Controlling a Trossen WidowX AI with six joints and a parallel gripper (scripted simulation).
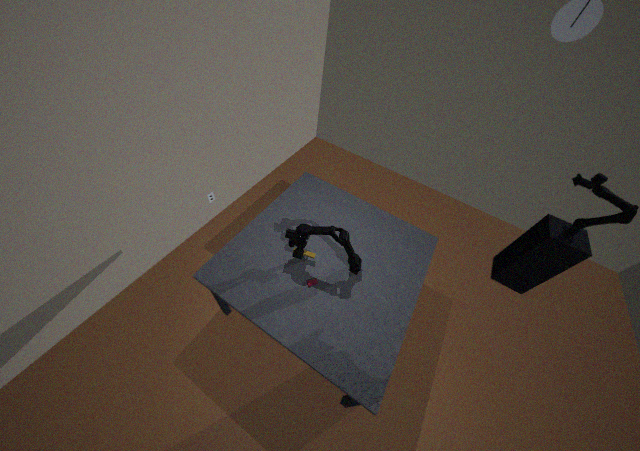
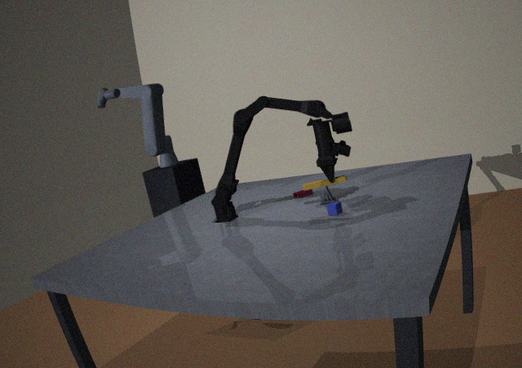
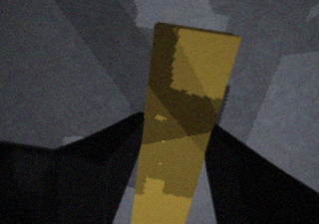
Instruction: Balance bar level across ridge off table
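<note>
Right now my gripper tip is 3 cm past the yellow bar and 1 cm to the left of it. The rest, counted from my gripper tip: red block 18 cm behind, 12 cm to the left, 6 cm below; blue cube 17 cm to the right, 6 cm ahead, 5 cm below.
</note>
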